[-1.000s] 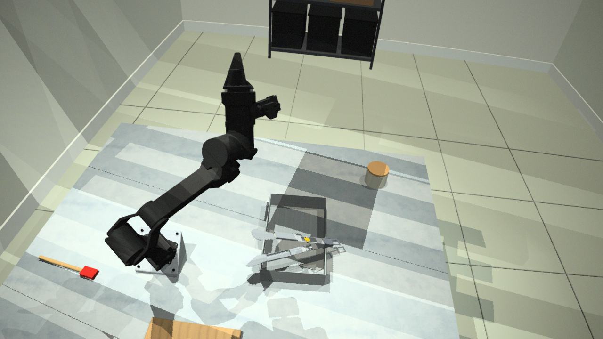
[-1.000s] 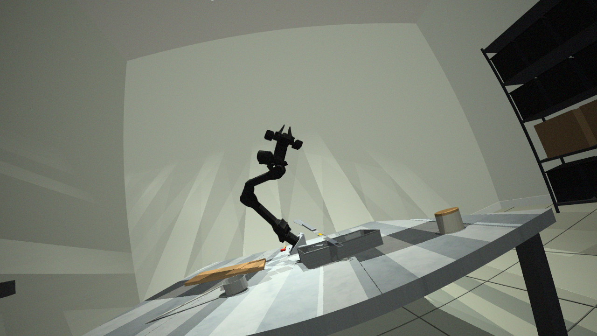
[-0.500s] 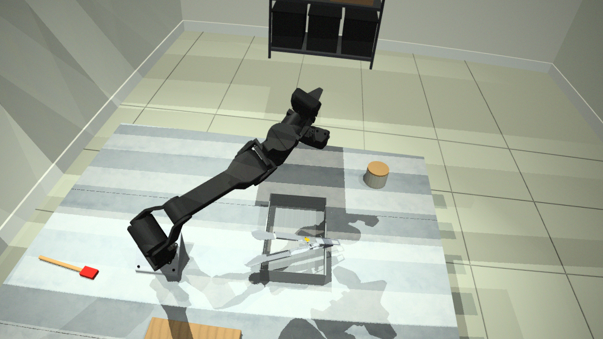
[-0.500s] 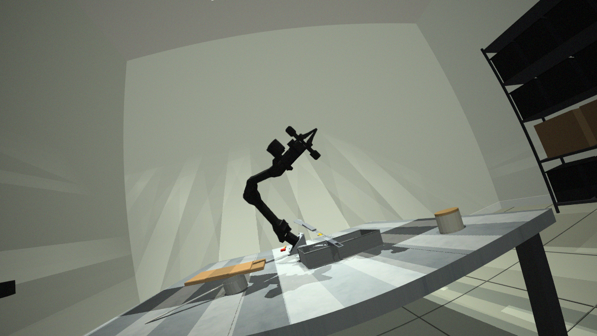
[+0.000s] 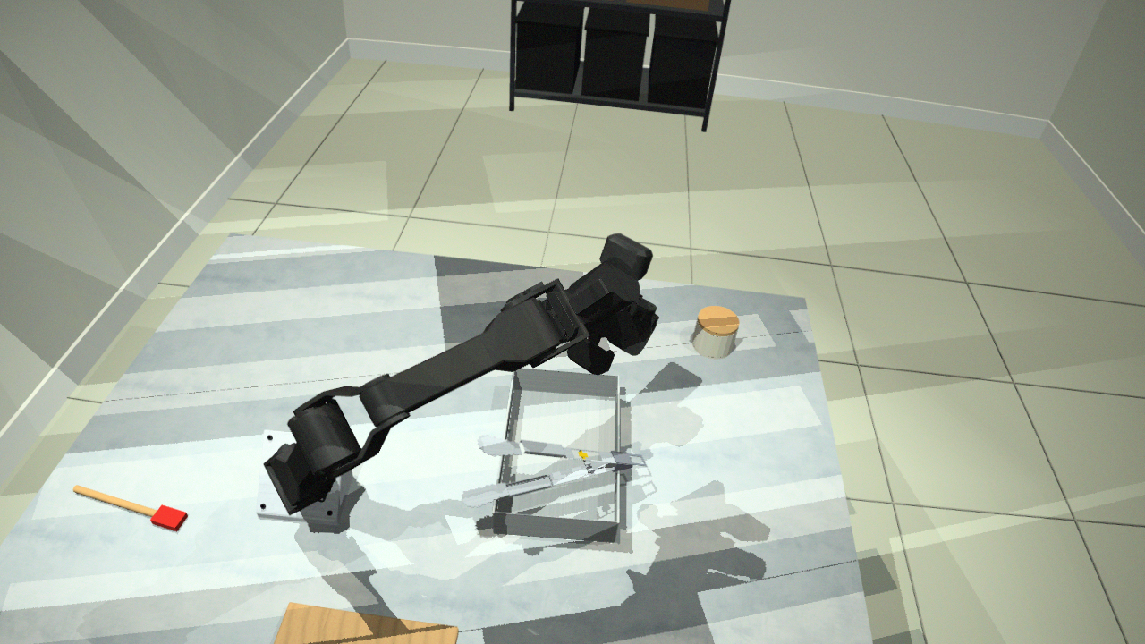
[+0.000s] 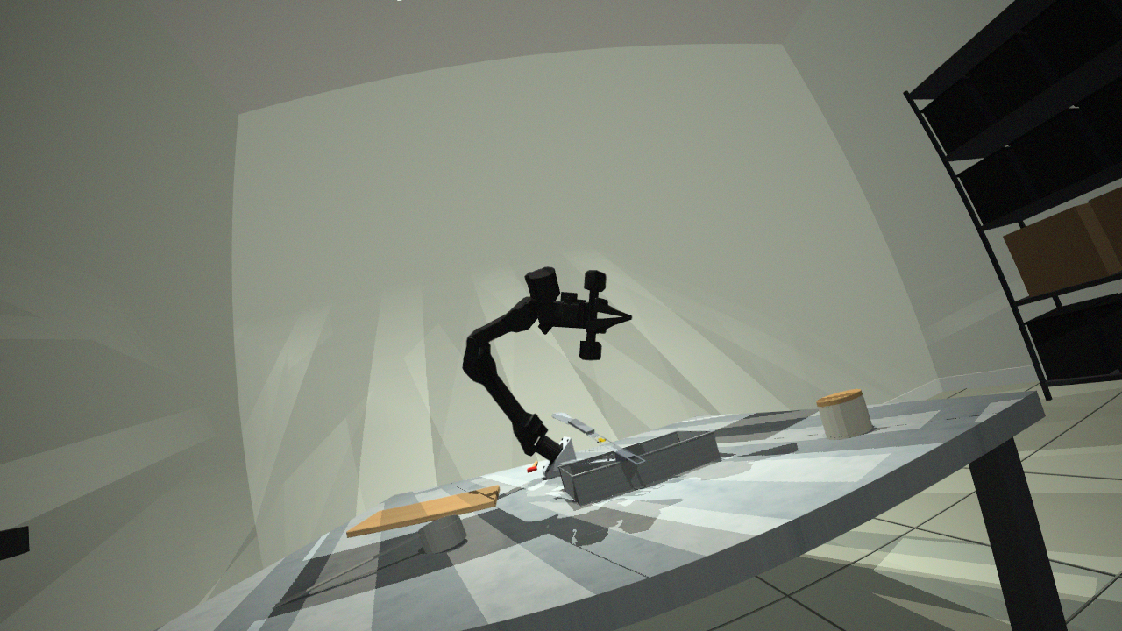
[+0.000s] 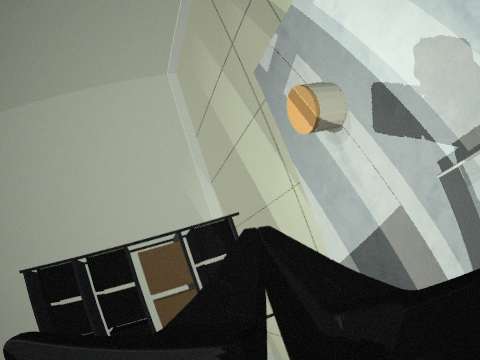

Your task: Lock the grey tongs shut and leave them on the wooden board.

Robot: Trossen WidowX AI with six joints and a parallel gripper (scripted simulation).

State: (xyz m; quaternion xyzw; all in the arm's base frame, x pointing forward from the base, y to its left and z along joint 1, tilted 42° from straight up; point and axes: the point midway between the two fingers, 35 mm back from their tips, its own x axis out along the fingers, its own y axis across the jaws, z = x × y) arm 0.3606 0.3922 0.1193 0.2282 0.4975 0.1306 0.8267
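Now: gripper tip 22 cm above the yellow mark, 12 cm to the left of it and 4 cm past it. The rest, counted from my gripper tip: wooden board (59 cm to the right, 32 cm below, 23 cm behind); then roasting tin (30 cm below, 8 cm behind, 6 cm to the right).
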